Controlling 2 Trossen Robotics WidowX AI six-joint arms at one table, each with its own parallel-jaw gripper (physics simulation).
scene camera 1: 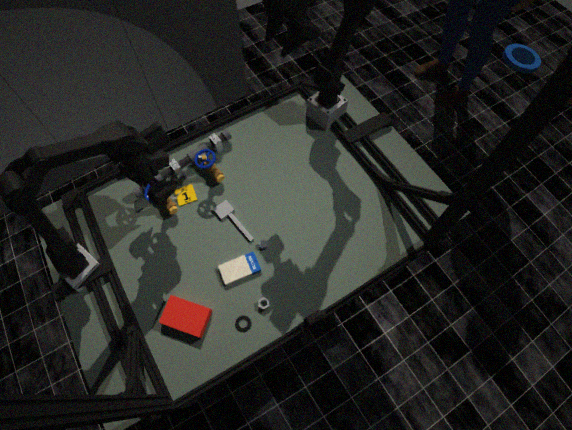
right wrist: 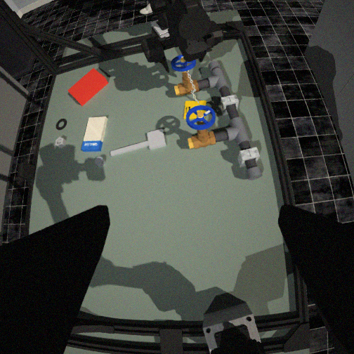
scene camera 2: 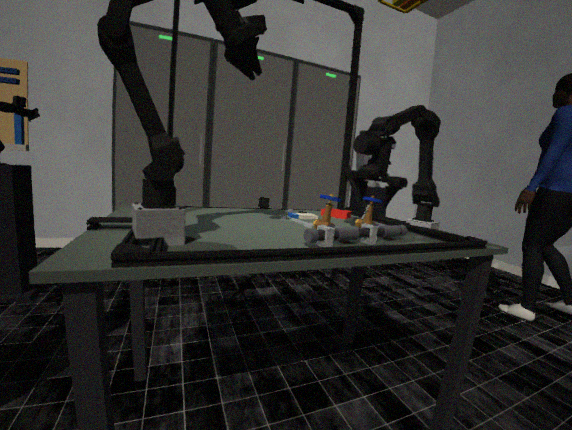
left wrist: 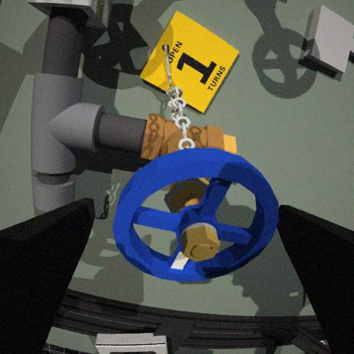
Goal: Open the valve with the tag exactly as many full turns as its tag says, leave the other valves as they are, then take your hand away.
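Places are measured from the left arm's base along level axes (x ahead, y left, z up), in centimetres.
Where they show: left gripper, fingertip midpoint: (scene camera 2: 372, 204); right gripper, fingertip midpoint: (scene camera 1: 274, 48) (scene camera 2: 256, 77); left arm's base at its link origin: (scene camera 1: 75, 265) (scene camera 2: 423, 220); right arm's base at its link origin: (scene camera 1: 327, 99) (scene camera 2: 157, 206).
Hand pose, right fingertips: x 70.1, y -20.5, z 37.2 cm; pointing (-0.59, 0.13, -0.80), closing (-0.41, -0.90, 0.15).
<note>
Things, the pixels of their top centre, and the offset from my right fingertips. "spot": a spot on its surface instead.
- blue handwheel at a spot on its surface: (scene camera 2: 372, 199) spot: dz -29.5, dx -36.9, dy +15.3 cm
- yellow tag at a spot on its surface: (scene camera 1: 192, 190) spot: dz -40.7, dx -29.7, dy +11.7 cm
- untagged valve's blue wheel at a spot on its surface: (scene camera 1: 205, 166) spot: dz -29.5, dx -24.5, dy +7.7 cm
- grey mallet-like tool at its top centre: (scene camera 1: 234, 222) (scene camera 2: 304, 221) dz -40.1, dx -30.0, dy -6.7 cm
- blue box at its top centre: (scene camera 1: 239, 267) (scene camera 2: 302, 214) dz -39.7, dx -40.1, dy -17.4 cm
- red block at its top centre: (scene camera 1: 184, 315) (scene camera 2: 336, 210) dz -38.2, dx -59.8, dy -14.9 cm
- black ring at its top centre: (scene camera 1: 243, 323) dz -41.0, dx -51.4, dy -28.2 cm
- nut at its top centre: (scene camera 1: 263, 303) dz -39.6, dx -43.8, dy -29.3 cm
The tagged valve has a blue handwheel (left wrist: 195, 164) (right wrist: 183, 69) (scene camera 2: 372, 199) on a brass body. A chain joins it to the yellow tag (left wrist: 220, 52) (scene camera 1: 192, 190) (right wrist: 196, 104), which reads "OPEN 1 TURNS". A white mark shows on the wheel's lower spoke in the left wrist view. My left gripper (left wrist: 188, 211) (right wrist: 183, 65) is open, one finger on each side of this wheel; the right-hand finger appears close to the rim, contact unclear. The untagged valve's blue wheel (scene camera 1: 205, 166) (right wrist: 201, 127) stands beside it. My right gripper (right wrist: 195, 215) (scene camera 2: 256, 75) is open and empty, high above the table.
A grey pipe (right wrist: 240, 129) links both valves. A grey mallet-like tool (scene camera 1: 225, 210) lies near them. A white and blue box (scene camera 1: 235, 271), a red block (scene camera 1: 186, 316), a black ring (scene camera 1: 237, 323) and a nut (scene camera 1: 259, 304) lie farther off. Dark frame rails edge the table.
</note>
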